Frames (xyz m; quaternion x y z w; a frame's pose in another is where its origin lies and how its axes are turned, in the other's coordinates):
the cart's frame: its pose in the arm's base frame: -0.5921 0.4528 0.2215 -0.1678 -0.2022 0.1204 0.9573
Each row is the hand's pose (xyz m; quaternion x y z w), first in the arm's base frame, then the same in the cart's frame.
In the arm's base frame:
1: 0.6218 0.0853 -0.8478 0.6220 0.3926 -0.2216 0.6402
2: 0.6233 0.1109 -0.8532 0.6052 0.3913 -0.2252 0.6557
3: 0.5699 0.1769 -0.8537 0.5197 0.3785 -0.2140 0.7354
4: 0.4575 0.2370 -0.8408 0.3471 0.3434 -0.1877 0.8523
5: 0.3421 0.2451 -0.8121 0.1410 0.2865 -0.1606 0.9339
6: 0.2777 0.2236 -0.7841 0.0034 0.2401 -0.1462 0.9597
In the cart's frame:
1: 0.5990 -0.1380 -1.5408 0.7053 0.4676 -0.3491 0.4024
2: 0.6061 -0.1128 -1.5391 0.6910 0.4721 -0.3512 0.4199
3: 0.5782 -0.0436 -1.4988 0.6232 0.4844 -0.3350 0.5145
4: 0.5006 0.0249 -1.4232 0.4787 0.4908 -0.2949 0.6656
5: 0.4104 0.0405 -1.3469 0.2937 0.4731 -0.2466 0.7931
6: 0.3564 0.0209 -1.3011 0.1636 0.4480 -0.2159 0.8520

